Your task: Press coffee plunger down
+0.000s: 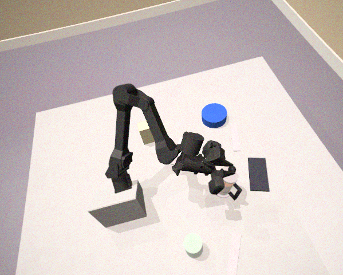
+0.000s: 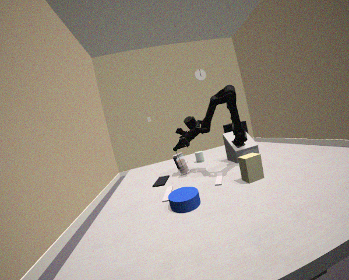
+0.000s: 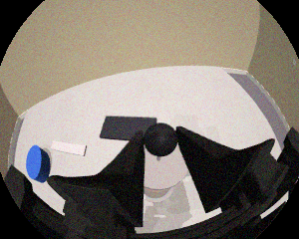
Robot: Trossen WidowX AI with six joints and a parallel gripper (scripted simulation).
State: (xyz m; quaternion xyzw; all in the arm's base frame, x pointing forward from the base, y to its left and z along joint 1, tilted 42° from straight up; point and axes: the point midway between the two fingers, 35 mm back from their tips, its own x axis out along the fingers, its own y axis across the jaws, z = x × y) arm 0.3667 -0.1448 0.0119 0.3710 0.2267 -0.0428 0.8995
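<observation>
My gripper tip is 90 mm above the coffee press, 20 mm past it and 10 mm to the left of it. Also, from my gripper tip: yellow box: 380 mm to the left, 240 mm behind, 120 mm below; then dark flat slab: 170 mm below, 130 mm ahead, 20 mm to the left; then blue disc: 370 mm to the left, 150 mm below, 80 mm ahead.
</observation>
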